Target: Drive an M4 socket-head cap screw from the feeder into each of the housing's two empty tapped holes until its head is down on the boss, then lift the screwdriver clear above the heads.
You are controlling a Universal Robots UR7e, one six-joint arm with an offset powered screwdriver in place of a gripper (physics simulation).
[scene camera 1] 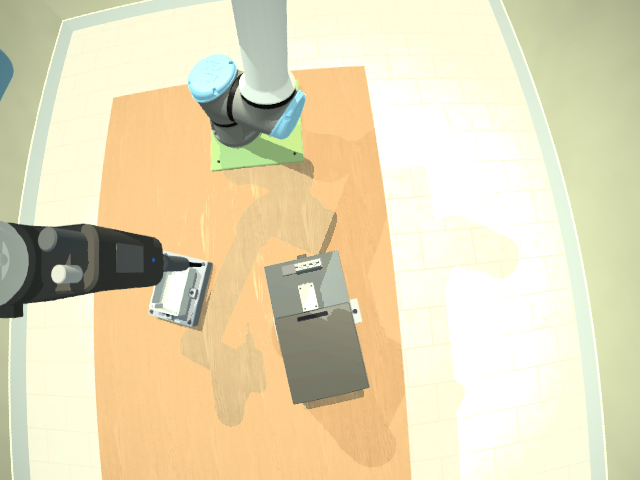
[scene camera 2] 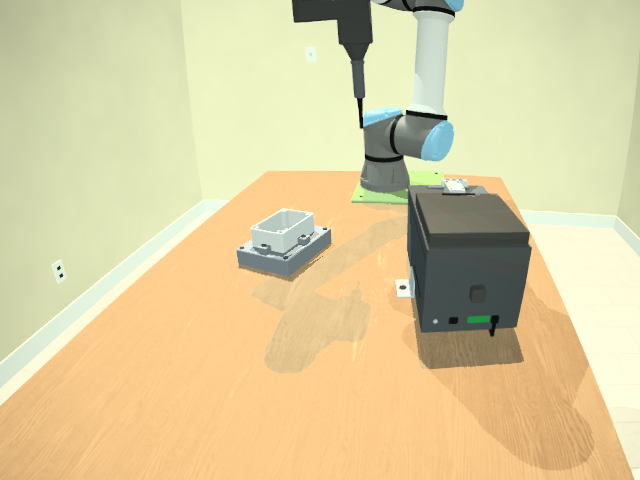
Labels:
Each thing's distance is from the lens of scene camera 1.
dark screw feeder (scene camera 1: 329, 282): 0.58 m

